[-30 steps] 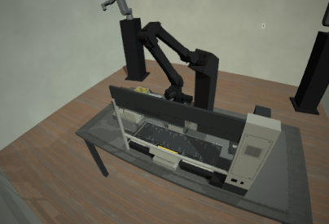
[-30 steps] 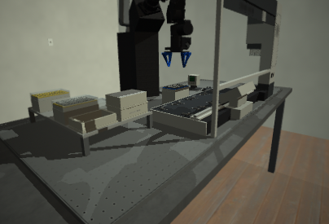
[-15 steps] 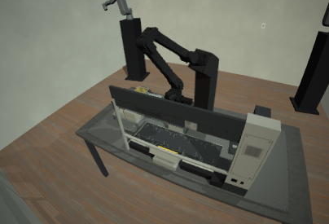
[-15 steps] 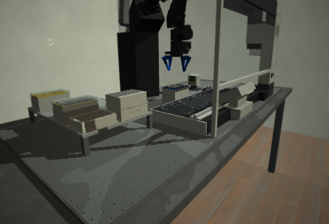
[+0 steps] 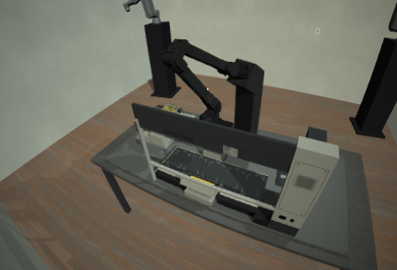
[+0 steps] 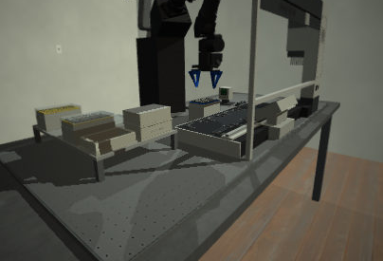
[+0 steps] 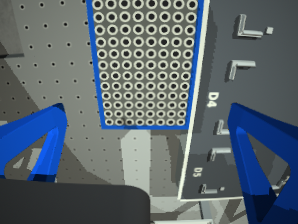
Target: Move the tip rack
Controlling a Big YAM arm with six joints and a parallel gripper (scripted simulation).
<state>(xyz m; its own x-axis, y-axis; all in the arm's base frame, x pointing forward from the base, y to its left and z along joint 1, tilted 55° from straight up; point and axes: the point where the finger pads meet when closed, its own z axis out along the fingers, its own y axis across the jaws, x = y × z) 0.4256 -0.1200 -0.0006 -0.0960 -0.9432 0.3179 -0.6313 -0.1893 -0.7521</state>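
Right now the tip rack is 10 mm behind my hand, 10 mm to the left of it and 90 mm below it. The rest, counted from my hand: shelf label 150 mm behind, 270 mm to the right, 170 mm below; gantry post 300 mm ahead, 300 mm to the right, 70 mm above; pale block 10 mm ahead, 400 mm to the right, 50 mm below.
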